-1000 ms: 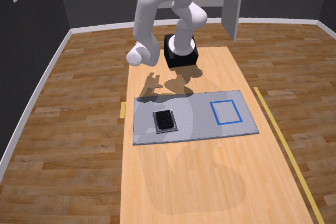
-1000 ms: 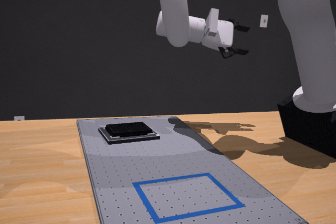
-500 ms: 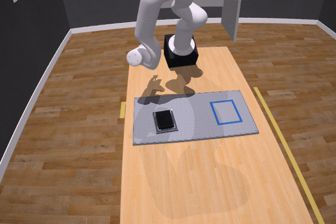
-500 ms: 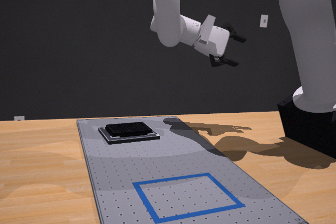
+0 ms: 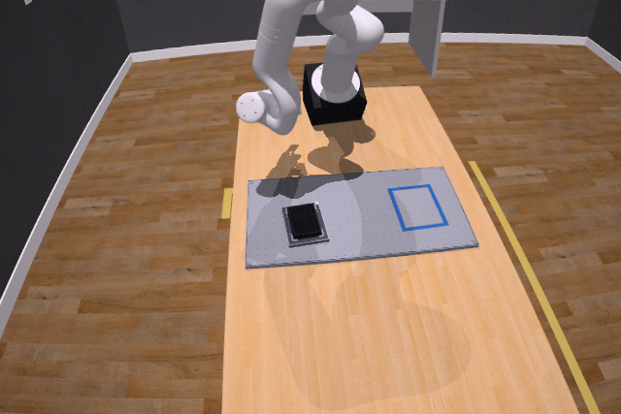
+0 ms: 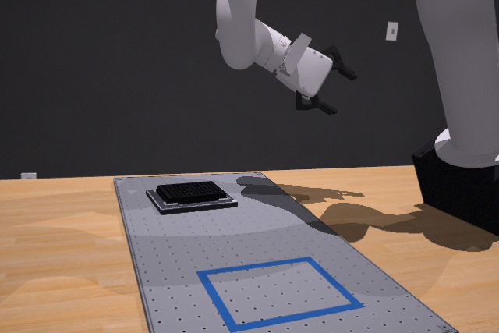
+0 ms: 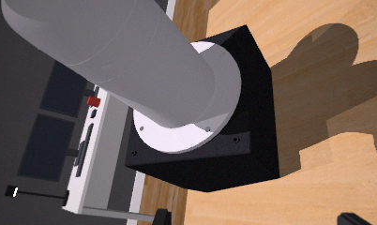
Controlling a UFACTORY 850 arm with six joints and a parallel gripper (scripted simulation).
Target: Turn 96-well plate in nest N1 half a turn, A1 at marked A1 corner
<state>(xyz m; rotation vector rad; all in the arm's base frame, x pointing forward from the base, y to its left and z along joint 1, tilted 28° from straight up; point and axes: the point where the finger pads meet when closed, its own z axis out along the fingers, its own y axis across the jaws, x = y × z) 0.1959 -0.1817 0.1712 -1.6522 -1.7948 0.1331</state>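
Right now my hand is 340 mm short of the black 96-well plate, 40 mm to the right of it and 210 mm above it. Also, from my hand: plate nest N1: 340 mm ahead, 40 mm to the left, 230 mm below.
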